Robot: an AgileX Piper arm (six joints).
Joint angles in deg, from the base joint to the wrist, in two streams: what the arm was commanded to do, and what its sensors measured. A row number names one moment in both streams.
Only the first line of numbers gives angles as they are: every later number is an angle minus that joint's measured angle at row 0.
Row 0, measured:
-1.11, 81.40, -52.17, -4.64, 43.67, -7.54
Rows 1 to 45, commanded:
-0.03, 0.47, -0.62, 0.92, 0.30, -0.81
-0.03, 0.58, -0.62, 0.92, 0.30, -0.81
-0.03, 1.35, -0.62, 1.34, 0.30, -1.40
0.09, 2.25, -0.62, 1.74, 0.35, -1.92
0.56, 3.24, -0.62, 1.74, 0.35, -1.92
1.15, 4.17, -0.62, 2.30, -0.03, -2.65
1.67, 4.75, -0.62, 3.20, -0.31, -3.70
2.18, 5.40, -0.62, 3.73, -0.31, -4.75
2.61, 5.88, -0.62, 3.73, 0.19, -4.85
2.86, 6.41, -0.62, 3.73, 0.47, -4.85
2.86, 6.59, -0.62, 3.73, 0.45, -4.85
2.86, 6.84, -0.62, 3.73, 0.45, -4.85
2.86, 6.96, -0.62, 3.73, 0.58, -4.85
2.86, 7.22, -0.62, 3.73, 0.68, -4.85
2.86, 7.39, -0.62, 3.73, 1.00, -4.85
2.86, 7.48, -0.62, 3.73, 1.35, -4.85
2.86, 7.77, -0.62, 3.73, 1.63, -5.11
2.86, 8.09, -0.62, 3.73, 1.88, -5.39
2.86, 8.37, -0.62, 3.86, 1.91, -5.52
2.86, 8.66, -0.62, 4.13, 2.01, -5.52
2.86, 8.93, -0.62, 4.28, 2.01, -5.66
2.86, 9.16, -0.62, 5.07, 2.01, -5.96
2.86, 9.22, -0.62, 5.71, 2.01, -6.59
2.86, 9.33, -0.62, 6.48, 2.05, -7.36
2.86, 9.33, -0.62, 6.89, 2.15, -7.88
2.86, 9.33, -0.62, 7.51, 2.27, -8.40
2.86, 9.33, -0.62, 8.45, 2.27, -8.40
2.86, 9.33, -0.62, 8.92, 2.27, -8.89
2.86, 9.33, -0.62, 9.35, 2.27, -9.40
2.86, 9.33, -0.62, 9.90, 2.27, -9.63
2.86, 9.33, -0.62, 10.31, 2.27, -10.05
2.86, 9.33, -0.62, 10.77, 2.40, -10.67
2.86, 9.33, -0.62, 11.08, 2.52, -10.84
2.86, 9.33, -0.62, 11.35, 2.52, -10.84
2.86, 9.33, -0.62, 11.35, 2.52, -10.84
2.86, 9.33, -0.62, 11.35, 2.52, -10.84
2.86, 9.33, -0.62, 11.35, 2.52, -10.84
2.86, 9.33, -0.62, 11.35, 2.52, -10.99
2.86, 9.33, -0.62, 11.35, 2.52, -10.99
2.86, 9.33, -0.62, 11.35, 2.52, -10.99
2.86, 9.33, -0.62, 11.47, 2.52, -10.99
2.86, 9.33, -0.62, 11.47, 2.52, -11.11
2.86, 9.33, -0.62, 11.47, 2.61, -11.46
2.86, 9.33, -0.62, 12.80, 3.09, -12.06
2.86, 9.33, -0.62, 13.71, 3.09, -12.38
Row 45, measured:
2.87, 9.31, -0.32, 11.51, 2.56, -11.08
